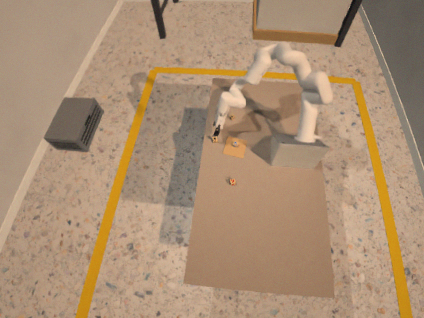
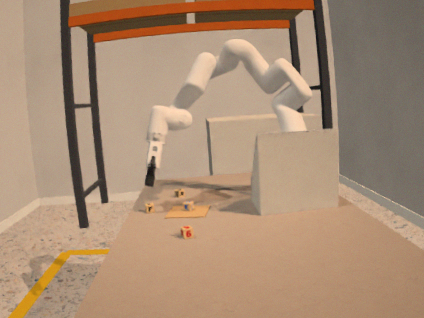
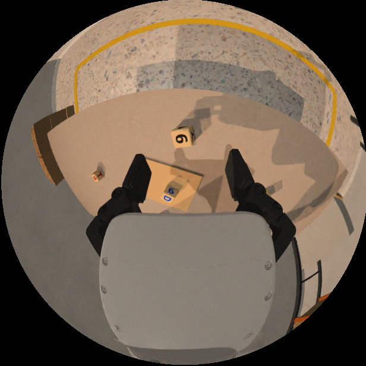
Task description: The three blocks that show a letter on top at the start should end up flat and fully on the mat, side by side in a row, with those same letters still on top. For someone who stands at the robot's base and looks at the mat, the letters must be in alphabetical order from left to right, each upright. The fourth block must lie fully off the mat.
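Seen in the pictures: gripper, fingertip midpoint: (image 1: 215, 130) (image 2: 148, 185); arm's base, link origin: (image 1: 304, 139) (image 2: 301, 156).
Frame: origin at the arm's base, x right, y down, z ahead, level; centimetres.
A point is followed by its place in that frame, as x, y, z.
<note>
My gripper (image 1: 216, 131) @(-1.2, 7.3, 55.7) (image 2: 150, 180) @(-1.2, 7.3, 55.7) (image 3: 186, 160) is open and empty above the table. A block with a black 6 (image 1: 215, 139) @(-3.7, 13.8, 55.2) (image 2: 149, 207) @(-4.8, 14.5, 55.3) (image 3: 182, 137) lies off the mat, beyond its outer side; its top is hard to tell. A block with a blue D and a blue 6 (image 1: 235, 144) @(-4.8, 13.2, 41.2) (image 2: 188, 205) @(-5.7, 14.0, 40.7) (image 3: 170, 191) stands on the orange mat (image 1: 230, 152) @(-9.9, 16.2, 43.4) (image 2: 175, 215) @(-9.9, 16.2, 44.8) (image 3: 157, 172); the D face looks to be on top. A block with red marks (image 1: 232, 181) @(-31.0, 13.6, 37.5) (image 2: 186, 232) @(-32.3, 14.6, 37.3) (image 3: 97, 174) lies off the mat. Another block with black marks (image 1: 231, 117) @(17.0, 13.8, 48.5) (image 2: 179, 193) @(16.2, 14.7, 47.9) lies off the mat, toward the shelf side.
The robot base stands on a grey box (image 1: 300, 152) @(-11.5, -3.3, 2.5) (image 2: 297, 172) @(-11.6, 3.2, 3.0) on the brown table (image 1: 260, 225) @(-52.9, 16.6, 16.1) (image 2: 250, 265) @(-52.0, 16.6, 19.3) (image 3: 125, 120). The outer table edge runs close to the black 6 block. A dark grey box (image 1: 75, 122) stands on the floor.
</note>
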